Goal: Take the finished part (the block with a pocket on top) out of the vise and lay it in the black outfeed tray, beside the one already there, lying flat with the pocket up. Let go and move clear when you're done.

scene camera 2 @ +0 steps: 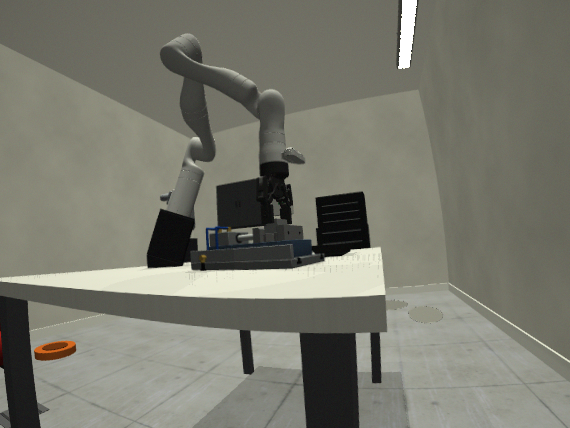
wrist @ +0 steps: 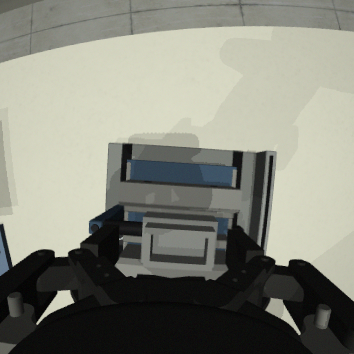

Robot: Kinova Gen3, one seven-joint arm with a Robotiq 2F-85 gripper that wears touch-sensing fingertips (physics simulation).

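Note:
The finished part (scene camera 2: 280,223) (wrist: 178,245), a grey block with a rectangular pocket facing up, sits between the jaws of the vise (scene camera 2: 293,232) (wrist: 180,194), which has a blue body and grey jaws. My gripper (scene camera 2: 277,218) (wrist: 172,244) is open and points down over the vise. In the wrist view one black finger stands at each side of the part, with nothing gripped. The fingertips are down near the part's top. The near jaw is partly hidden behind the gripper in the wrist view. The outfeed tray and the part in it cannot be made out.
A black rod (wrist: 129,228) with a blue holder (wrist: 102,219) reaches to the part's left side. The vise stands on a grey base plate (scene camera 2: 240,257) (wrist: 114,170) on the white table (scene camera 2: 345,285) (wrist: 60,100). A black slatted unit (scene camera 2: 342,220) stands behind. A blue object (wrist: 4,255) shows at the left edge.

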